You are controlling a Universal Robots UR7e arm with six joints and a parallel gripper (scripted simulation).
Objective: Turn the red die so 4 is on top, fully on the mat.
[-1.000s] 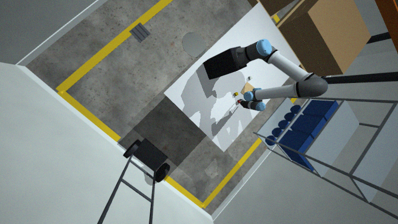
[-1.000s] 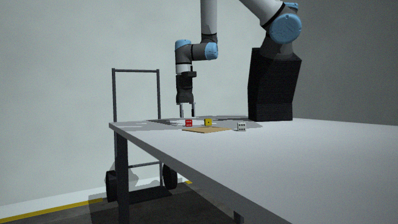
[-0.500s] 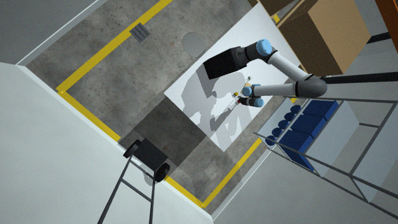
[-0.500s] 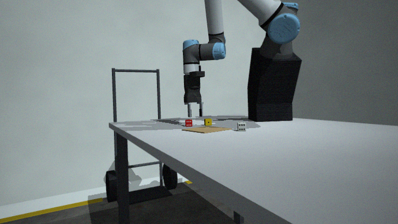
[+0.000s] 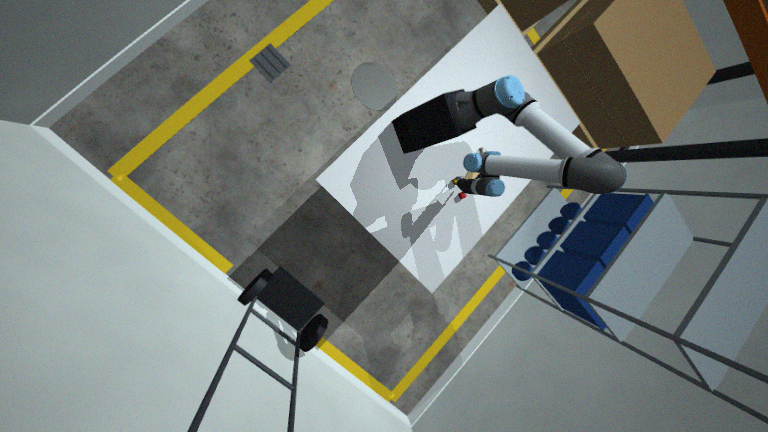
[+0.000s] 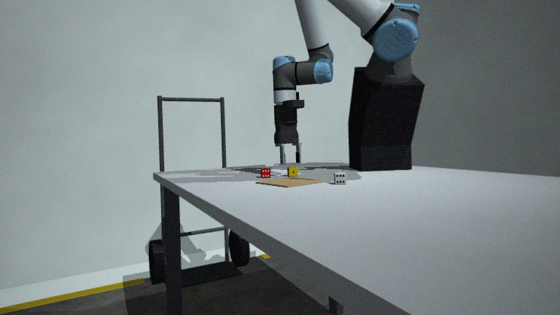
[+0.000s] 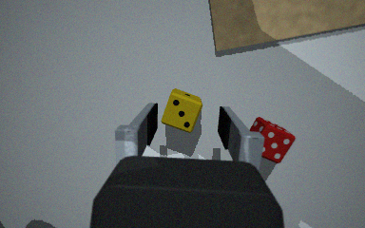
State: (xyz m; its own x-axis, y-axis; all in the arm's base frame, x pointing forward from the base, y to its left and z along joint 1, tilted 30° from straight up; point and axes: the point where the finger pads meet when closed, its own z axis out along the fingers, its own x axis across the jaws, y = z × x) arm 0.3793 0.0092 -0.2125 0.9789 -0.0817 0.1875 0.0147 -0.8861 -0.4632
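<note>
My gripper is now 40 mm above the yellow die and 10 mm past it. From my hand the other things lie so: white die 240 mm to the left, 40 mm below, 20 mm behind; red die 80 mm ahead, 40 mm below, 20 mm to the right; tan mat 140 mm to the left, 70 mm ahead, 60 mm below.
</note>
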